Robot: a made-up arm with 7 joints.
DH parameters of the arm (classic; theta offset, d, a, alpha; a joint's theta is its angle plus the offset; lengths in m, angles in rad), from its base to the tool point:
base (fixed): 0 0.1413 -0.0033 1.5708
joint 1: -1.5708 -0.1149 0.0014 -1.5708
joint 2: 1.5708 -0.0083 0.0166 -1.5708
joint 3: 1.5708 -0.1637 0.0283 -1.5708
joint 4: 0 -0.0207 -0.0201 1.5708
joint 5: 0 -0.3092 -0.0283 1.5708
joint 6: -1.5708 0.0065 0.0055 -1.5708
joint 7: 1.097 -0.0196 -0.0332 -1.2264
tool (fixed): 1.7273 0.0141 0 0
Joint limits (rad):
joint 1: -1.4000..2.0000
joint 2: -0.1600..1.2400
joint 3: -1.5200..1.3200
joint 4: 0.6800..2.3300
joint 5: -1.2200..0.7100
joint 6: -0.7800..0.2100
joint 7: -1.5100..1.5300
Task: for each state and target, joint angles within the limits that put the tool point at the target. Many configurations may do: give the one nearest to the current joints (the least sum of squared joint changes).
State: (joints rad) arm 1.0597 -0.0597 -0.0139 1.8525 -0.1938 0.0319 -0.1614
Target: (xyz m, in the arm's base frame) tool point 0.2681 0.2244 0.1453
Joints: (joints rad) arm 0.5696 -0.1451 0.2822 1.4797 -0.1178 -0.0164 -0.1490
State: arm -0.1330 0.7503 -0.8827 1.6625 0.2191 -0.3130 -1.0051
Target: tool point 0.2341 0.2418 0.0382
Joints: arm 0.0495 1.2400 -0.4435 1.4143 0.2695 -0.3702 -0.9157
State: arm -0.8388 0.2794 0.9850 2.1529 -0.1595 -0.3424 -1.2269
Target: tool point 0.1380 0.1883 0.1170
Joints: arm -0.9794 0.4254 0.7100 2.3206 -0.2093 -0.3175 -1.2818
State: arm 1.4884 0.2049 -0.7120 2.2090 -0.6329 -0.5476 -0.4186
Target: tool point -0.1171 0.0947 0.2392
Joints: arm 2.0000 0.0310 -0.4334 2.2832 -0.5299 -0.5220 -0.1070
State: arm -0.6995 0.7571 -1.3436 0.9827 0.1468 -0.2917 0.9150
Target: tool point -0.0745 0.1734 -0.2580
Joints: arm -0.5087 0.6739 -1.2610 0.8272 0.1807 -0.2582 0.9796
